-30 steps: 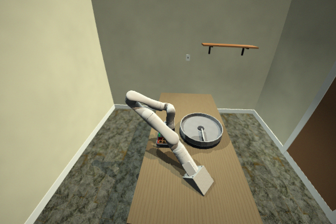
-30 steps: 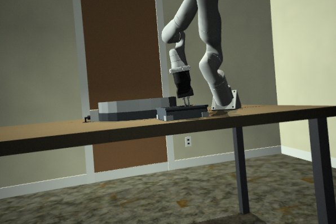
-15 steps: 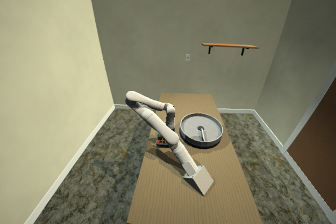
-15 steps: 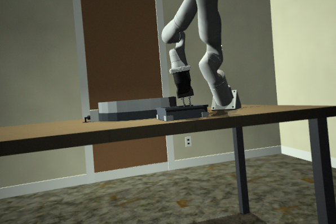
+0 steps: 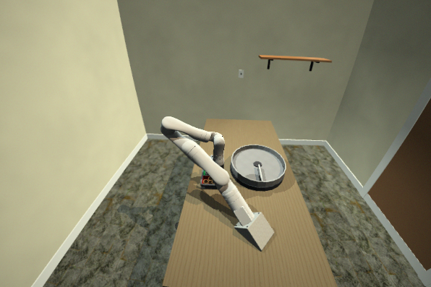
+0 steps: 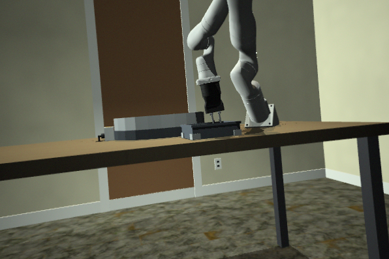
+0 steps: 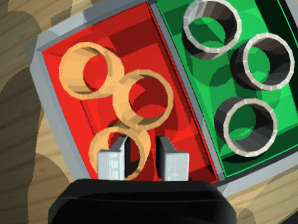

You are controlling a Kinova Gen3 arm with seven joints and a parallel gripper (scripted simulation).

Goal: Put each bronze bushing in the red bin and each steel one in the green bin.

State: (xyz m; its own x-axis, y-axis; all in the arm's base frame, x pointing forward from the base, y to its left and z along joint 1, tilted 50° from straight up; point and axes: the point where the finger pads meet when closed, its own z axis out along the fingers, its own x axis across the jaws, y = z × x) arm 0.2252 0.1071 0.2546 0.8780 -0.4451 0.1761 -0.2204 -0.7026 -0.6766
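My gripper is now 40 mm to the right of the bin tray, 40 mm short of it and 20 mm above it. The rest, counted from my hand: grey turntable (300 mm to the right, 220 mm ahead, 10 mm above).
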